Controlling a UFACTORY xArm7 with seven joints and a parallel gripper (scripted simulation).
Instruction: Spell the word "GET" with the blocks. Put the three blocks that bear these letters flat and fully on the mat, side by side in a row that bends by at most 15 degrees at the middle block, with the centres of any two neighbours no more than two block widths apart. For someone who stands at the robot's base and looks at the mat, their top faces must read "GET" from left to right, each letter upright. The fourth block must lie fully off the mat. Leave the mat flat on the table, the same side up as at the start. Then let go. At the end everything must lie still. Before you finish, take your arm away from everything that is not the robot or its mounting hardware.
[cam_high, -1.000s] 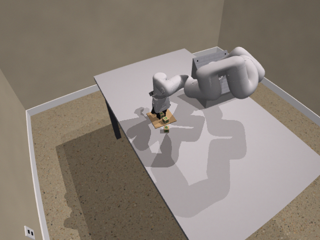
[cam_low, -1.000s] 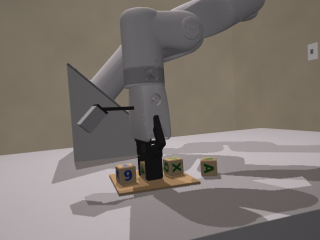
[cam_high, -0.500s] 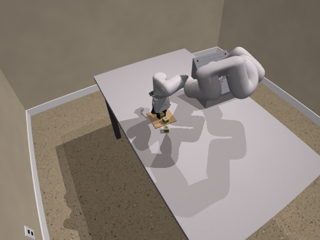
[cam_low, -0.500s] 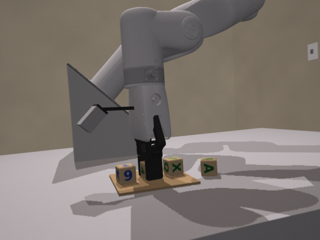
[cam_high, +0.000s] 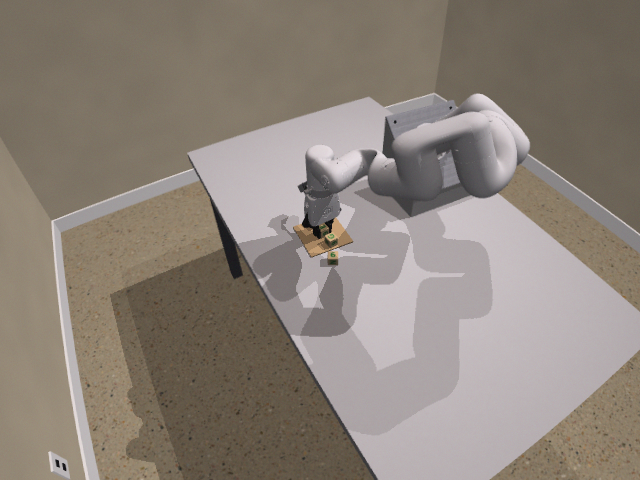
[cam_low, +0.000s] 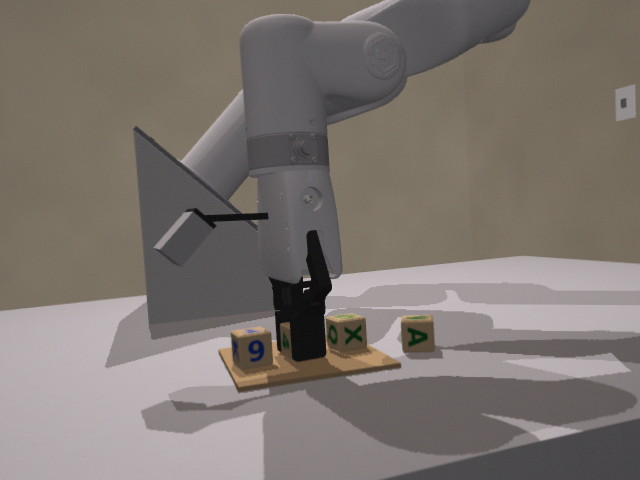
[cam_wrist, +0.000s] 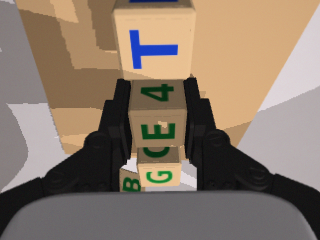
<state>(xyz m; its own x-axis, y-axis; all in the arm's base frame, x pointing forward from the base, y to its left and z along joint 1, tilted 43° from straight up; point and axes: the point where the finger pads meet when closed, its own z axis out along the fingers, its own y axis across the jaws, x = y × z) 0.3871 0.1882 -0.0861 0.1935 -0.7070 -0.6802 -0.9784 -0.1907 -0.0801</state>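
Now: hand 20 mm above the tan mat. Round my hand: wooden block: 50 mm to the left, 10 mm below, 10 mm behind.
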